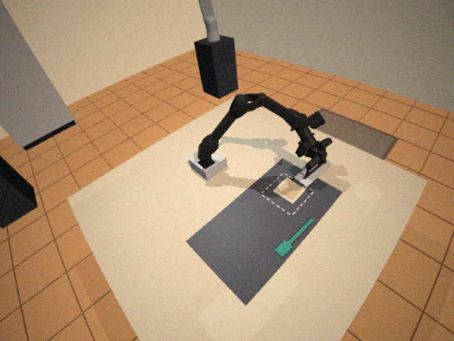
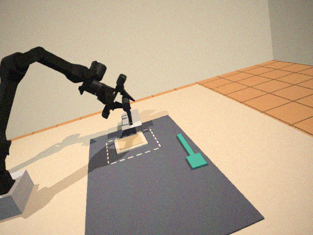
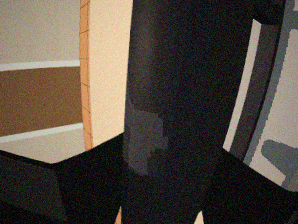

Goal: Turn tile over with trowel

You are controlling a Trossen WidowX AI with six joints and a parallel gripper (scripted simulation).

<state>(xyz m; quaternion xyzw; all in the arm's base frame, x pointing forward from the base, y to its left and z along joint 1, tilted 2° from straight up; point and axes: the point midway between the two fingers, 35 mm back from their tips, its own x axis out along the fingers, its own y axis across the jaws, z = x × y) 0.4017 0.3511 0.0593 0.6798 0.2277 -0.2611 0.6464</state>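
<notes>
My gripper tip is 2 cm past the dark-handled float and 1 cm above it. From my gripper tip the other things lie so: white tile (17 cm to the right, 8 cm below, 5 cm behind); teal trowel (35 cm to the right, 11 cm ahead, 8 cm below); grey mat (34 cm to the right, 10 cm below, 3 cm behind).
</notes>
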